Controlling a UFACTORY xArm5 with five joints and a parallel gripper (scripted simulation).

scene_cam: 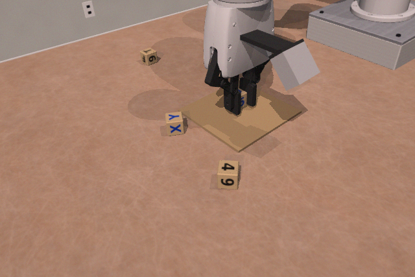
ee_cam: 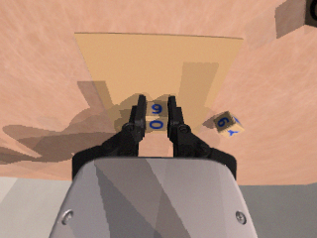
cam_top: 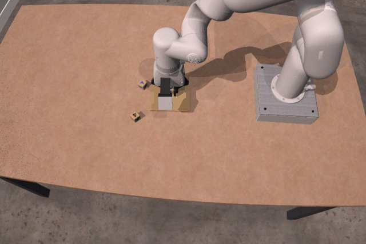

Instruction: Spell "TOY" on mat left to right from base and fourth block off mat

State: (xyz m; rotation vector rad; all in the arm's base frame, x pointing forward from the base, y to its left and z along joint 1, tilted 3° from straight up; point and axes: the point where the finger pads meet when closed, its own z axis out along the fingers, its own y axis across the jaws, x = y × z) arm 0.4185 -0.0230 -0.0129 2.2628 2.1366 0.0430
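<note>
Right now my hand is 1 cm to the left of the O block and 1 cm above it. Round my hand: tan mat (3 cm below); then T block (26 cm to the right, 2 cm below, 1 cm behind).
</note>
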